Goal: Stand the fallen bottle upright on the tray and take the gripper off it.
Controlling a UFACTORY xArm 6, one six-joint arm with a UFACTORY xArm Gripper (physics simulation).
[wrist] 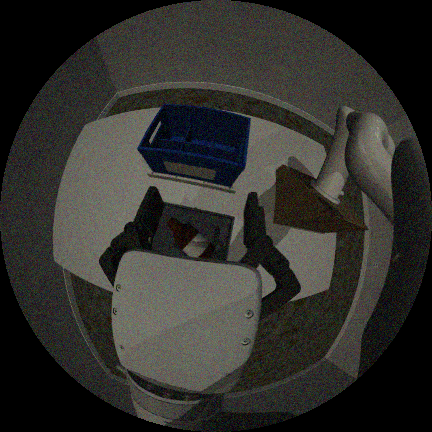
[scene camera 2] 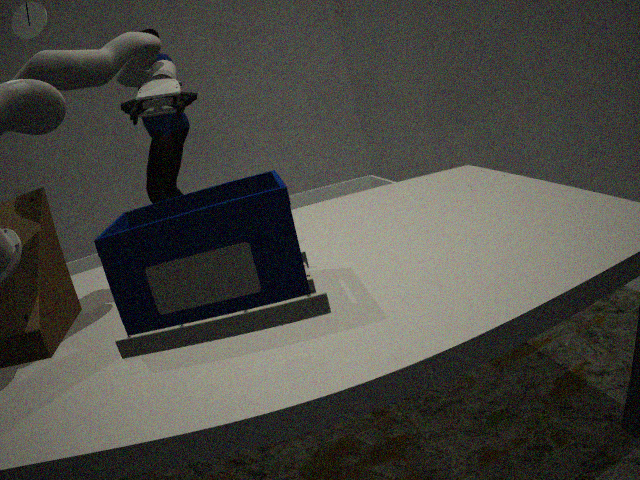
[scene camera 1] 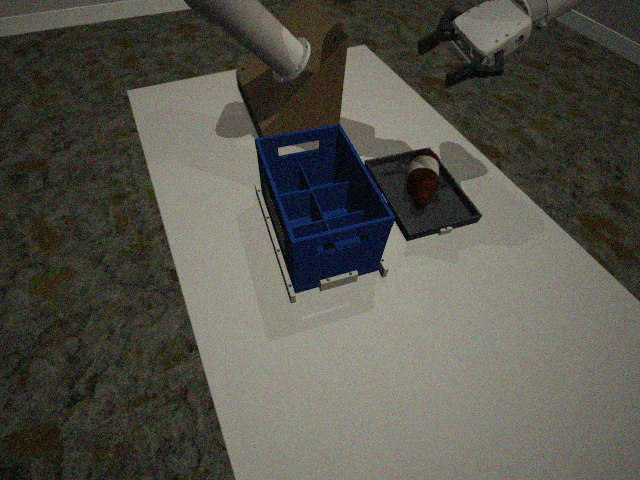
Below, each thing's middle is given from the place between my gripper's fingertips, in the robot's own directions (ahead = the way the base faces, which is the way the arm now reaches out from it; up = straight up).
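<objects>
There is the brown bottle (scene camera 1: pixel 423 172), and my hand is 6 cm to the right of it, 2 cm short of it and 29 cm above it.
</objects>
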